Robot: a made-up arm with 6 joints. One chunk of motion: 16 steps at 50 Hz.
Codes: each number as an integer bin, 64 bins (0 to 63) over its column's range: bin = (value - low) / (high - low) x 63, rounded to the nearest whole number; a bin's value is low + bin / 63 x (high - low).
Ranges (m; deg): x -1.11..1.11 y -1.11..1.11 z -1.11..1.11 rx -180..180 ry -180..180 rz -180..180
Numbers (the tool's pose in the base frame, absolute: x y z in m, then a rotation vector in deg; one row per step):
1: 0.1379 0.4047 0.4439 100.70 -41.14 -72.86
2: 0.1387 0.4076 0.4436 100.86 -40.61 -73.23
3: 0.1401 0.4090 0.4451 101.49 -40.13 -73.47
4: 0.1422 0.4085 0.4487 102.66 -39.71 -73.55
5: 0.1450 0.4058 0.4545 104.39 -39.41 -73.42
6: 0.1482 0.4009 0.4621 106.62 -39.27 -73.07
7: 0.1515 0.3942 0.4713 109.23 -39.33 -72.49
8: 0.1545 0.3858 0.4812 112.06 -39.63 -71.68
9: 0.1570 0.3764 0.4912 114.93 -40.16 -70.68
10: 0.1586 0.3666 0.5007 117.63 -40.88 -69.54
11: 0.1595 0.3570 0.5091 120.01 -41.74 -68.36
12: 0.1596 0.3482 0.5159 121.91 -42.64 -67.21
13: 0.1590 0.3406 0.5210 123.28 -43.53 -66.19
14: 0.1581 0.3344 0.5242 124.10 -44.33 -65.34
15: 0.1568 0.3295 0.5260 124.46 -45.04 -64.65
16: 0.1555 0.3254 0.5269 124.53 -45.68 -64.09
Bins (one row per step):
1: 35 43 44 49 24 19
2: 35 43 44 49 24 19
3: 35 43 44 49 24 19
4: 36 43 44 49 25 19
5: 36 43 44 50 25 19
6: 36 43 45 50 25 19
7: 36 43 45 51 25 19
8: 36 42 45 51 25 19
9: 36 42 45 52 24 19
10: 36 42 46 52 24 19
11: 36 42 46 53 24 20
12: 36 41 46 53 24 20
13: 36 41 46 53 24 20
14: 36 41 46 53 24 20
15: 36 41 46 53 24 20
16: 36 41 46 53 24 20

